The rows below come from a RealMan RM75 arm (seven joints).
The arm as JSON. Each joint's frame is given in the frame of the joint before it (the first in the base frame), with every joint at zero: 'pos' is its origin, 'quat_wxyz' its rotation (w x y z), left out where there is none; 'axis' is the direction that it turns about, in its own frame. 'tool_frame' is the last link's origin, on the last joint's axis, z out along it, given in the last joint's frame.
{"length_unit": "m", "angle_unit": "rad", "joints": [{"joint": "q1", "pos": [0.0, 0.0, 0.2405], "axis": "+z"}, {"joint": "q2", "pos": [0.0, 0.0, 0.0], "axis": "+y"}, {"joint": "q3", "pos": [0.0, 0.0, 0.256], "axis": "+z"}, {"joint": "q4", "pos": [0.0, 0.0, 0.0], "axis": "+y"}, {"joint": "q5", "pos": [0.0, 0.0, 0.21], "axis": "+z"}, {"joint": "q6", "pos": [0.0, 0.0, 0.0], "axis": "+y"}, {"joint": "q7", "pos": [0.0, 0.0, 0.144], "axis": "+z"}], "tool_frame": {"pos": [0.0, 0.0, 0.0]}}
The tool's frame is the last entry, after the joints.
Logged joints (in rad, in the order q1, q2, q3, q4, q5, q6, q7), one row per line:
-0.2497, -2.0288, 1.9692, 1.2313, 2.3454, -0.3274, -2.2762
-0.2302, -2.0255, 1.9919, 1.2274, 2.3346, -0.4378, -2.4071
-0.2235, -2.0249, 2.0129, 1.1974, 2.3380, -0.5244, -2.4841
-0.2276, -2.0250, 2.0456, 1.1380, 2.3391, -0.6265, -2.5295
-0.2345, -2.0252, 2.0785, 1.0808, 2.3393, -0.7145, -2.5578
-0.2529, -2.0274, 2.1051, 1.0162, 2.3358, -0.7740, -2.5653
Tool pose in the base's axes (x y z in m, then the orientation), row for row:
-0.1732, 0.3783, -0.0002, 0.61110, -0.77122, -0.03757, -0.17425
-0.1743, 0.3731, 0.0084, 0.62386, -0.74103, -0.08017, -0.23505
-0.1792, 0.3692, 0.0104, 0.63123, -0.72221, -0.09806, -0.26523
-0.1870, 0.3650, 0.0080, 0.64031, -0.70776, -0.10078, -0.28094
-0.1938, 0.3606, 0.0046, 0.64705, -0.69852, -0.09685, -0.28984
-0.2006, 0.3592, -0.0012, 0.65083, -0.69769, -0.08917, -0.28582
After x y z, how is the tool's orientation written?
As a quaternion, w x y z.
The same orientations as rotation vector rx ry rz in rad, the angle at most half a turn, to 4 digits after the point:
-1.7798, -0.0867, -0.4021
-1.7013, -0.1841, -0.5396
-1.6531, -0.2245, -0.6071
-1.6141, -0.2298, -0.6407
-1.5888, -0.2203, -0.6592
-1.5845, -0.2025, -0.6491

